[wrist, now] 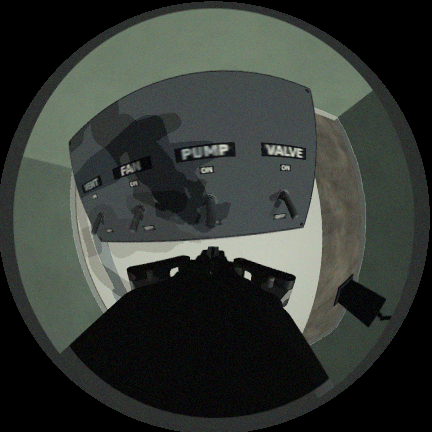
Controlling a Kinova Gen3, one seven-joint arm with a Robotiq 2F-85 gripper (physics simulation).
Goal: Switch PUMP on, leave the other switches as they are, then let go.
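Places are measured from the arm's base along level axes (x ahead, y left, z up), in metres.
Pixels of known places: gripper, fingertip midpoint: (212,253).
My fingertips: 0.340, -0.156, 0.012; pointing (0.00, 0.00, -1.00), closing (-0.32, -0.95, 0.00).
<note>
Behind a point stands the place of what it marks, as x, y, z.
A dark grey panel (240,100) {0.525, -0.252, 0.049} stands in front of me with labelled toggle switches in a row. The PUMP switch (211,212) {0.392, -0.169, 0.009} is below its label (205,151) {0.472, -0.186, 0.015} near the middle; its lever points down, away from its ON mark (206,170) {0.449, -0.179, 0.003}. The VALVE switch (288,204) {0.371, -0.281, 0.004} on the right, the FAN switch (137,218) {0.418, -0.056, 0.003} and the VENT switch (98,223) {0.441, 0.061, -0.002} on the left also have levers pointing down. My gripper (212,253) {0.340, -0.156, 0.012} is shut and empty, below the panel's lower edge in view and in line with the PUMP lever, apart from it.
A pale table surface (300,250) {0.223, -0.367, -0.113} lies under the panel, with a brown strip (342,200) on the right. A black box-like object (361,301) shows at the lower right. Green walls (210,40) stand behind. Shadows of the arm fall across the panel's left and middle.
</note>
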